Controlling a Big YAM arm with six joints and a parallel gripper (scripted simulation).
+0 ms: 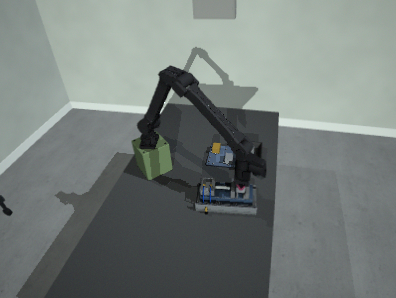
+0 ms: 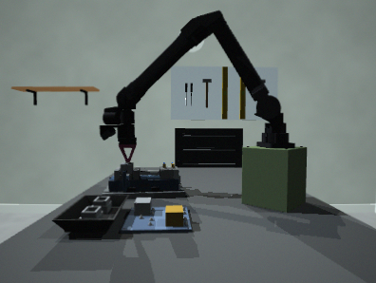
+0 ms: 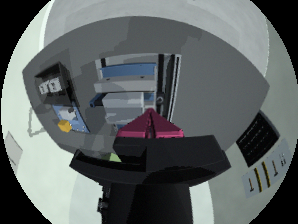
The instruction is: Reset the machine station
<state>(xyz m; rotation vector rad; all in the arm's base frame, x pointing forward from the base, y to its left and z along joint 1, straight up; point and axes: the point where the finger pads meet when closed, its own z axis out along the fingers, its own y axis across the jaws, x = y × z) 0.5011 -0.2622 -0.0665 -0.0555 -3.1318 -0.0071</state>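
My gripper is now 40 mm to the right of the gray aluminum blank and 30 mm above it. Round my hand: vise: 80 mm below, 70 mm behind, 50 mm to the left; then yellow brass blank: 430 mm to the left, 140 mm behind, 100 mm below.
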